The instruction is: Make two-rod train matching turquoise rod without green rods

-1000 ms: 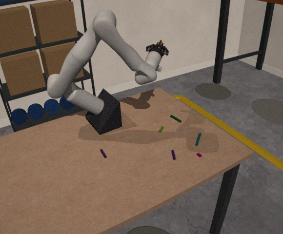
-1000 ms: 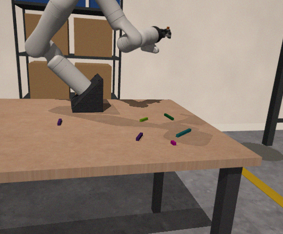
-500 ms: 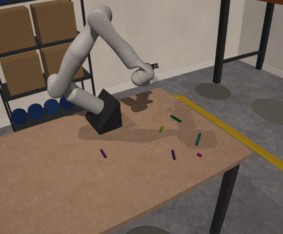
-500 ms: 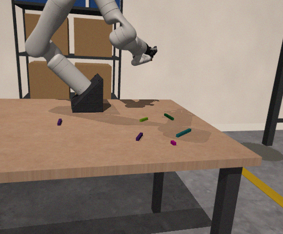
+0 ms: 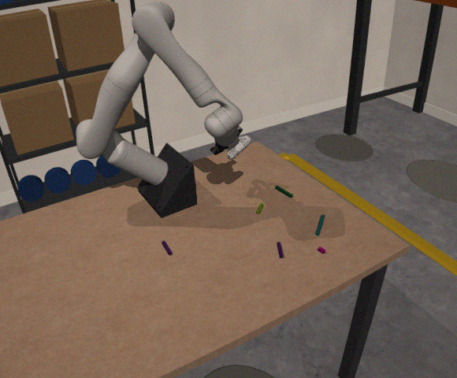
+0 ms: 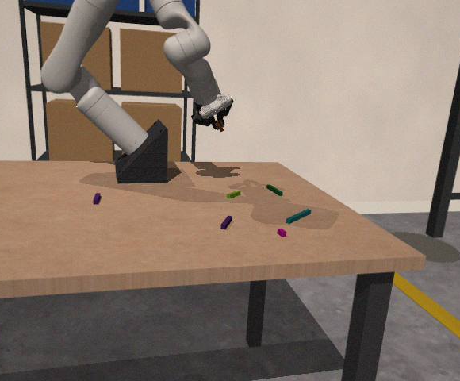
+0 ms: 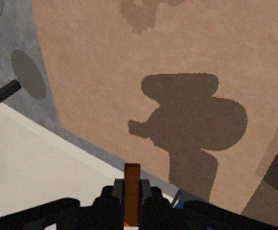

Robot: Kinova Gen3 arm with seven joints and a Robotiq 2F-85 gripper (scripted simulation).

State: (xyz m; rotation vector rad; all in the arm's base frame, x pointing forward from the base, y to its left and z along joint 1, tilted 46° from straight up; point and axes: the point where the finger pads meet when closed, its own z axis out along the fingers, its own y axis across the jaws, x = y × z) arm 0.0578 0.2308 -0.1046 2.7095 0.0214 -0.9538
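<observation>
Right now the purple rod is 32 cm to the right of my hand, 23 cm ahead of it and 17 cm below it. Also, from my hand: orange rod 1 cm to the left, 1 cm below, 1 cm behind; lime rod 19 cm ahead, 17 cm below, 3 cm to the left; green rod 17 cm below, 15 cm to the left, 14 cm ahead.
</observation>
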